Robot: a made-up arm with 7 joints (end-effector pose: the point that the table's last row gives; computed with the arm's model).
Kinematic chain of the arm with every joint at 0, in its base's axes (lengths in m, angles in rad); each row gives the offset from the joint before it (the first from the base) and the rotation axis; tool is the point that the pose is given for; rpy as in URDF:
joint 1: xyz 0 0 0.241 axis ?
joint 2: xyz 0 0 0 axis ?
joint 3: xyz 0 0 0.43 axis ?
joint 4: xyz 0.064 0 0 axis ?
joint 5: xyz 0.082 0 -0.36 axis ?
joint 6: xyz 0 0 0 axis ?
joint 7: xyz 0.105 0 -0.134 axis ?
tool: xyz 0 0 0 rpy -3.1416 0 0
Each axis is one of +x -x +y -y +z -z.
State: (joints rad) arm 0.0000 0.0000 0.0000 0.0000 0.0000 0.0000 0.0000
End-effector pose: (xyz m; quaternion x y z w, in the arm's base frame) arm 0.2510 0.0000 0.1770 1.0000 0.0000 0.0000 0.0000
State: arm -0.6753 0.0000 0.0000 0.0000 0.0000 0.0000 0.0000
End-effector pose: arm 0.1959 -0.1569 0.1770 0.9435 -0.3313 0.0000 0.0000
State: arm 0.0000 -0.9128 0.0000 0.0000 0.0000 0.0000 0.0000
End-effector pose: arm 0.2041 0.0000 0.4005 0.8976 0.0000 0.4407 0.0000
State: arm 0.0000 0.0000 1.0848 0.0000 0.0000 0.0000 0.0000
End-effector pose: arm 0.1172 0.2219 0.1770 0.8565 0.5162 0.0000 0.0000
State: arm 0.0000 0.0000 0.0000 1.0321 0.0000 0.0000 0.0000
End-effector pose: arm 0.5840 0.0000 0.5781 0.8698 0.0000 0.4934 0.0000
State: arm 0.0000 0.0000 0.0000 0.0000 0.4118 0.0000 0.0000
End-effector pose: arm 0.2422 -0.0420 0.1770 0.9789 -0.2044 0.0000 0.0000
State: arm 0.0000 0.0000 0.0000 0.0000 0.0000 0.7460 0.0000
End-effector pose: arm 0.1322 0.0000 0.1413 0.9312 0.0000 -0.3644 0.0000
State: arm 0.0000 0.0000 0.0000 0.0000 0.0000 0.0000 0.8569
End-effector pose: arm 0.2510 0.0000 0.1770 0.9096 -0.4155 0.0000 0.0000
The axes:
joint 1: +z
joint 2: +y
joint 3: +z
joint 4: -y
joint 5: -z
joint 6: +y
joint 7: -z

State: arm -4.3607 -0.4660 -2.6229 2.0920 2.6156 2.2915 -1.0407
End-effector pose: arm 0.3669 -0.4193 0.8784 -0.0880 -0.4130 -0.6849 0.5938
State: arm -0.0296 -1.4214 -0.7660 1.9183 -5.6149 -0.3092 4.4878
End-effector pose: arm -0.7312 -0.3373 0.5995 0.0469 -0.4811 0.6567 0.5789
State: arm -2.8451 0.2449 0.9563 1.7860 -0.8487 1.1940 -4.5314
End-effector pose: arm -0.3544 -0.5426 0.6969 -0.1941 -0.9049 0.1835 0.3313
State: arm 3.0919 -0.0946 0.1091 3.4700 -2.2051 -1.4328 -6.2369
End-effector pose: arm 0.0917 -0.1204 0.9263 0.4309 0.3679 -0.7638 0.3090
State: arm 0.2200 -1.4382 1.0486 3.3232 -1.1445 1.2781 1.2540
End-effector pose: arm -0.8556 -0.2964 0.4053 0.1365 -0.0044 -0.6856 0.7151
